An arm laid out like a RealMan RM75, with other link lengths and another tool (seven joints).
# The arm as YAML. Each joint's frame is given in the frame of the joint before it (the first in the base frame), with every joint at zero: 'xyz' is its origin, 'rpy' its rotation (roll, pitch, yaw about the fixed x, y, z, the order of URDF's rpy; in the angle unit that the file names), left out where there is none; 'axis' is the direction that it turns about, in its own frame. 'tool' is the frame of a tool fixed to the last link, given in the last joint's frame.
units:
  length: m
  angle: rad
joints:
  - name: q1
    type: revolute
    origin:
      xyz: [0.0, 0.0, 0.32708]
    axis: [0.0, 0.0, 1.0]
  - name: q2
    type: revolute
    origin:
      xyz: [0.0, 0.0, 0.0]
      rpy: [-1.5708, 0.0, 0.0]
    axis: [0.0, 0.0, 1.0]
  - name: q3
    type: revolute
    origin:
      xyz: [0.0, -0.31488, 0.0]
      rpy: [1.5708, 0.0, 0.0]
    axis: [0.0, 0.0, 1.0]
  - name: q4
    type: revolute
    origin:
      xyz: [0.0, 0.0, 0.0]
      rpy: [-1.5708, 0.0, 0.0]
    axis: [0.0, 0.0, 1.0]
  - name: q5
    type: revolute
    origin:
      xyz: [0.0, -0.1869, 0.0]
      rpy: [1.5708, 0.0, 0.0]
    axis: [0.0, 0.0, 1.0]
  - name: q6
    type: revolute
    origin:
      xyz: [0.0, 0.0, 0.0]
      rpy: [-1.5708, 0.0, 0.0]
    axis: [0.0, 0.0, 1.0]
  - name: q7
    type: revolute
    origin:
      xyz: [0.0, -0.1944, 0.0]
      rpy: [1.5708, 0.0, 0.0]
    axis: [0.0, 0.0, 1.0]
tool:
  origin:
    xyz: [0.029, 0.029, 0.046]
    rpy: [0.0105, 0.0, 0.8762]
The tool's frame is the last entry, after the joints.
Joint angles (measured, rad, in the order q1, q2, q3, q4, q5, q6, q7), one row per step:
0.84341 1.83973 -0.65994 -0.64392 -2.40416 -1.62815 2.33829
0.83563 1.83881 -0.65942 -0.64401 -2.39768 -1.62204 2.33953
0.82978 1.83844 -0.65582 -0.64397 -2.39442 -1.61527 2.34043
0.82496 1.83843 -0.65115 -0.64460 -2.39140 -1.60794 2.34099
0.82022 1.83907 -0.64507 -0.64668 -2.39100 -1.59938 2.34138
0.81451 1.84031 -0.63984 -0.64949 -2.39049 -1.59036 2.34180
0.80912 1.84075 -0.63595 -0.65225 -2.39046 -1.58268 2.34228
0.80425 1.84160 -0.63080 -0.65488 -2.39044 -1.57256 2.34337
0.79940 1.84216 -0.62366 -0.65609 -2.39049 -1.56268 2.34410
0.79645 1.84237 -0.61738 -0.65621 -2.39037 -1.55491 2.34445
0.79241 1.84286 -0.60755 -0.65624 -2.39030 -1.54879 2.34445
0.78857 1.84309 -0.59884 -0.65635 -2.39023 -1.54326 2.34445
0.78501 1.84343 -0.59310 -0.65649 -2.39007 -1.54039 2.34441
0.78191 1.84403 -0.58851 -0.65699 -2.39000 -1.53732 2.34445
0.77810 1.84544 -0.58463 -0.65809 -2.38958 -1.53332 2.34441
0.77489 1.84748 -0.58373 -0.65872 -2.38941 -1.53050 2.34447
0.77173 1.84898 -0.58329 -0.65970 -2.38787 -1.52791 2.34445
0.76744 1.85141 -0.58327 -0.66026 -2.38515 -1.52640 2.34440
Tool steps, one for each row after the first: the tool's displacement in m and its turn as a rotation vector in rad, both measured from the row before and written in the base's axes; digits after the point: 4 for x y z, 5 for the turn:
0.0023 0.0003 0.0007 0.00895 0.00398 -0.00799
0.0019 0.0009 0.0006 0.01003 0.00333 -0.00750
0.0014 0.0014 0.0007 0.01140 0.00353 -0.00618
0.0018 0.0017 0.0007 0.01313 0.00149 -0.00629
0.0022 0.0015 0.0005 0.01311 0.00087 -0.00672
0.0024 0.0012 0.0007 0.01135 -0.00062 -0.00615
0.0022 0.0019 0.0007 0.01407 -0.00013 -0.00695
0.0022 0.0019 0.0009 0.01438 0.00154 -0.00798
0.0014 0.0017 0.0008 0.01141 0.00191 -0.00585
0.0014 0.0013 0.0010 0.01200 0.00498 -0.00746
0.0014 0.0012 0.0010 0.01094 0.00414 -0.00689
0.0013 0.0003 0.0006 0.00646 0.00317 -0.00537
0.0011 0.0003 0.0004 0.00590 0.00225 -0.00456
0.0013 0.0002 0.0001 0.00626 0.00196 -0.00475
0.0011 -0.0004 -0.0007 0.00227 0.00087 -0.00358
0.0009 -0.0002 -0.0004 0.00292 0.00124 -0.00274
0.0009 -0.0010 -0.0009 0.00121 0.00326 -0.00346

